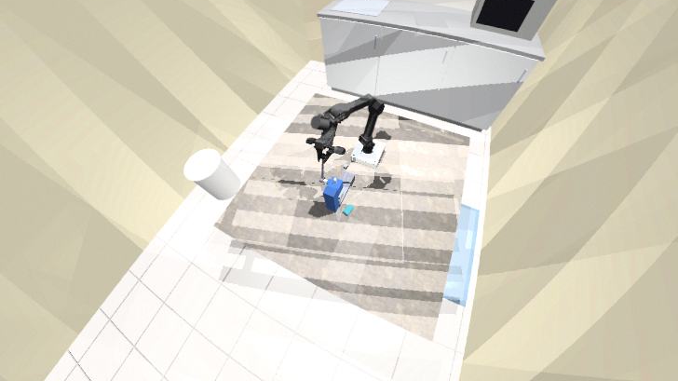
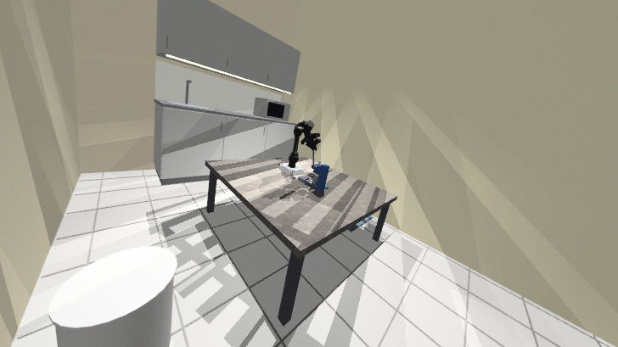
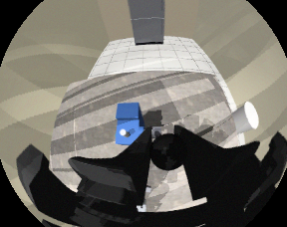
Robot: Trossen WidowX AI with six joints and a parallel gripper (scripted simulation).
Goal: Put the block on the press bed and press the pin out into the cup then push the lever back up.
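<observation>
My gripper tip is 50 mm above the grey lever and 10 mm to the right of it. Also, from my gripper tip: round pin 250 mm below, 70 mm to the left, 20 mm ahead; small cup 310 mm below, 160 mm to the left, 70 mm ahead.
</observation>
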